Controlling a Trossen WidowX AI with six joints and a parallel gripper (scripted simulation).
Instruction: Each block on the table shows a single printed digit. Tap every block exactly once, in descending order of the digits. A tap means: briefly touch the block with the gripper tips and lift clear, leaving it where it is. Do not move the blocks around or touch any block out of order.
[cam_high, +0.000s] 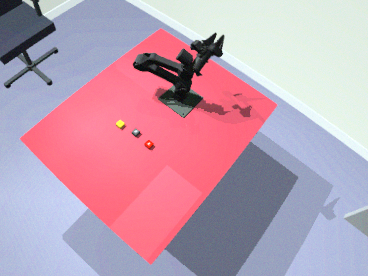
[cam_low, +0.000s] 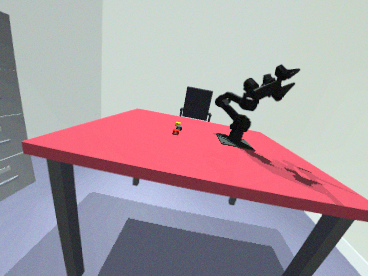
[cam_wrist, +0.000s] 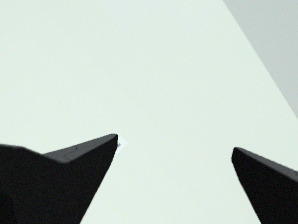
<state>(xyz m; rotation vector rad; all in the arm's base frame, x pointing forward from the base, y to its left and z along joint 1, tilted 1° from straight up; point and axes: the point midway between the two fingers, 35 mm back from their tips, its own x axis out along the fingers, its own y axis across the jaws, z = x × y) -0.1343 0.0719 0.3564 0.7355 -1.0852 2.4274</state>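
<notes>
Right now the red block is 51 cm ahead of my gripper tip, 37 cm below it and 5 cm to the right of it. Also, from my gripper tip: yellow block: 50 cm ahead, 37 cm below, 23 cm to the right; then grey block: 49 cm ahead, 37 cm below, 14 cm to the right.
</notes>
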